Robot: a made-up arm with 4 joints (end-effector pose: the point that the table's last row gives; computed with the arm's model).
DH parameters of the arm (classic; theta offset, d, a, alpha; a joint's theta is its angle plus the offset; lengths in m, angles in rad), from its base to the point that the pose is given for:
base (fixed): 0 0 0 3.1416
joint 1: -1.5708 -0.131 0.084 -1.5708
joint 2: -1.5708 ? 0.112 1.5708
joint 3: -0.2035 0 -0.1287 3.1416
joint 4: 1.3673 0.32 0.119 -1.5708
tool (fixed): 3.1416 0.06 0 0
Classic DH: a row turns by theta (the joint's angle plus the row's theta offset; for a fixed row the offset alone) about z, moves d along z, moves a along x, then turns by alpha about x.
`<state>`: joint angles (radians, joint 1 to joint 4).
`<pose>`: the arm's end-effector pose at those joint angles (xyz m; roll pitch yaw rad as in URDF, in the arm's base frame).
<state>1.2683 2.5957 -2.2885 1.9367</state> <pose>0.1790 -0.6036 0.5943 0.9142 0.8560 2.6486</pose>
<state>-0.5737 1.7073 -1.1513 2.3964</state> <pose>0.5163 0.6019 0.4734 1.4453 0.0538 -2.1652</pose>
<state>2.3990 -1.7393 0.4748 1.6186</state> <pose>-0.2657 -0.4793 -0.2088 -1.6411 -0.1533 2.7458</pose>
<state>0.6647 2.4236 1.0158 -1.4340</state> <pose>0.3628 -0.3621 0.4512 0.8482 0.5011 2.9759</pose>
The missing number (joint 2, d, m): 0.549
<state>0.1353 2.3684 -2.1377 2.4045</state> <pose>0.6083 0.0028 0.5900 1.3990 0.7829 -1.9473</pose>
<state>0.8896 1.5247 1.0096 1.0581</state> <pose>0.2577 -0.2290 0.4526 1.5248 0.0022 -0.8411</pose>
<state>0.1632 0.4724 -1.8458 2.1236</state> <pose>0.7724 0.3849 0.0099 2.4947 -0.7152 -2.8449</pose>
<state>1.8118 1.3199 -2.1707 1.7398</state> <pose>0.3068 -0.7779 0.3589 1.7530 -0.1735 2.0828</pose>
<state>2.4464 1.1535 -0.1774 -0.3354</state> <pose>-0.2521 -0.4314 0.4430 1.1581 -0.0638 -2.5910</pose>
